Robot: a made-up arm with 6 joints.
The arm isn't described. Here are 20 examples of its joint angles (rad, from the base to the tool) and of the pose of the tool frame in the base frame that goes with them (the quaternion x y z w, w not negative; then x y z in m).
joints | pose
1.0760 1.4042 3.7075 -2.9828 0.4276 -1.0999 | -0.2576 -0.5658 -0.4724 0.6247 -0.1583 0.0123 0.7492
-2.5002 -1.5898 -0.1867 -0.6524 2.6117 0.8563 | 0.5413 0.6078 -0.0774 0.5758 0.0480 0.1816 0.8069
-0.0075 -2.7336 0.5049 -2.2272 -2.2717 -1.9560 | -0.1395 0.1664 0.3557 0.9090 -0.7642 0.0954 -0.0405
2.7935 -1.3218 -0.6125 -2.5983 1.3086 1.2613 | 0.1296 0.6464 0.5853 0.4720 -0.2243 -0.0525 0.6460
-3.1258 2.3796 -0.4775 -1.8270 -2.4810 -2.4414 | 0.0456 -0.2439 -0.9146 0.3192 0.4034 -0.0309 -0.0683
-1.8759 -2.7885 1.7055 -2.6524 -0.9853 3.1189 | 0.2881 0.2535 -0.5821 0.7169 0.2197 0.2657 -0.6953
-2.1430 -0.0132 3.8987 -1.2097 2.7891 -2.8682 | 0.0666 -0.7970 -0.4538 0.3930 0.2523 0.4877 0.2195
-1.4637 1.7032 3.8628 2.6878 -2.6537 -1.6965 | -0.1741 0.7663 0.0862 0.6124 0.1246 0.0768 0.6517
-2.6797 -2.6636 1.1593 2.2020 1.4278 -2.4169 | 0.9435 -0.2747 0.1796 0.0454 0.5439 0.1738 -0.5699
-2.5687 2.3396 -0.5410 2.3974 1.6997 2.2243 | -0.5165 -0.1531 -0.5173 0.6650 0.3373 0.0889 -0.2774
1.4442 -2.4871 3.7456 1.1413 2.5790 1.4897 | 0.4193 -0.8887 -0.0577 0.1761 0.1140 0.4105 0.0481
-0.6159 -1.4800 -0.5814 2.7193 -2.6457 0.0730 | -0.2408 -0.1286 0.9497 0.1535 0.0796 0.1080 0.7699
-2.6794 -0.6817 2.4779 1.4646 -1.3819 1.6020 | 0.0421 -0.0279 0.7951 0.6044 0.7385 0.3853 0.3209
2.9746 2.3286 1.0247 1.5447 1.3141 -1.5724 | 0.4411 -0.4175 -0.6716 0.4243 -0.5437 0.0955 -0.5792
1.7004 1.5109 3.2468 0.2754 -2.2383 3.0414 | 0.7339 0.6271 -0.2359 0.1118 0.1148 0.2134 0.8423
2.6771 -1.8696 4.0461 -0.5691 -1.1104 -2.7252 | -0.0548 0.7818 -0.2471 0.5698 -0.1484 0.2129 -0.1822
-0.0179 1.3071 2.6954 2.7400 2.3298 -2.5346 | -0.3118 0.3698 0.3080 0.8193 0.3860 0.1284 0.9255
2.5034 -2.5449 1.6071 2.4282 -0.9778 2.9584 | -0.4285 0.2232 0.6185 0.6197 0.2869 -0.3512 -0.6434
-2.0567 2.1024 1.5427 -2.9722 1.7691 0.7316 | -0.4190 0.1479 0.6264 0.6405 -0.2484 -0.7805 -0.3081
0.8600 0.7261 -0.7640 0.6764 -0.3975 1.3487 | 0.7193 -0.2082 -0.6624 0.0229 0.3263 0.2033 -0.1441
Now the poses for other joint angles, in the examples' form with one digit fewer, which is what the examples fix.
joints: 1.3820 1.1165 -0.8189 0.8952 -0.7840 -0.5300
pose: -0.813 0.511 0.174 0.216 0.126 0.169 -0.258
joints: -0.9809 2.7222 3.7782 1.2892 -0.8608 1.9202
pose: 0.581 -0.716 0.387 0.010 0.145 -0.290 0.516
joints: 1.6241 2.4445 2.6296 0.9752 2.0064 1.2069
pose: 0.301 -0.928 0.026 0.219 0.039 0.810 0.189
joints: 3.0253 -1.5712 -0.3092 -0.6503 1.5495 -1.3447
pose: -0.779 -0.300 0.043 0.550 0.078 0.109 0.780
